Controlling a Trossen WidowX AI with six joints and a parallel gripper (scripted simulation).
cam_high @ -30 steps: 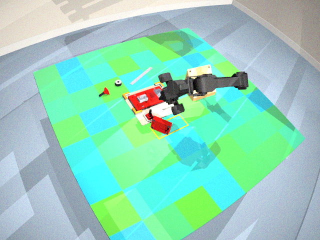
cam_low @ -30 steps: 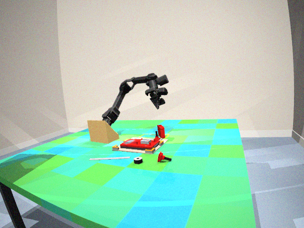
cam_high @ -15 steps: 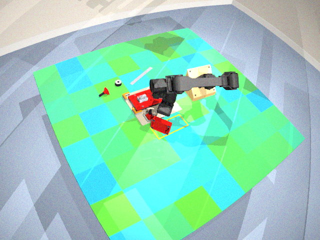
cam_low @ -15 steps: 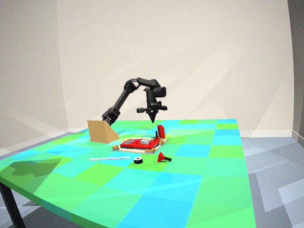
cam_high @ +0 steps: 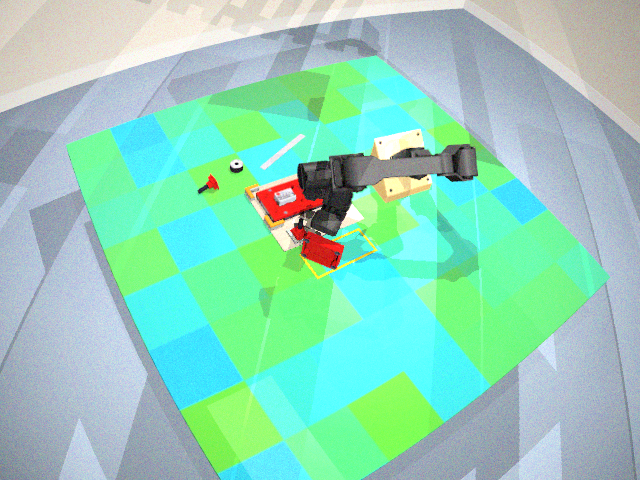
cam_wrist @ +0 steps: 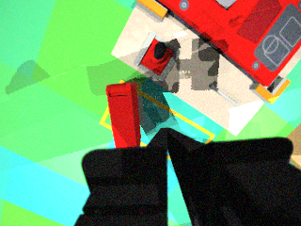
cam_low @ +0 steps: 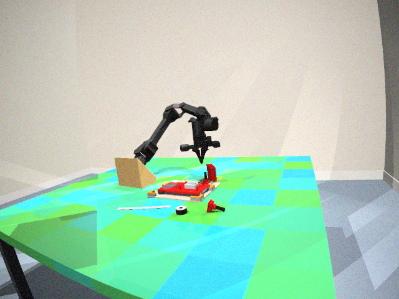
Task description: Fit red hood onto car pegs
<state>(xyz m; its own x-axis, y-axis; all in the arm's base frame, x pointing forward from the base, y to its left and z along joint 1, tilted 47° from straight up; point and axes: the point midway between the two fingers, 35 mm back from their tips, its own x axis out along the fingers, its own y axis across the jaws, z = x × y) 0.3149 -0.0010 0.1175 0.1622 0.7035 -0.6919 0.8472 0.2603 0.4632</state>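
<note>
Right now my gripper tip is 4 cm short of the red hood, 2 cm to the right of it and 5 cm above it. The rest, counted from my gripper tip: black-and-white wheel: 5 cm ahead, 37 cm to the right, 8 cm below.
</note>
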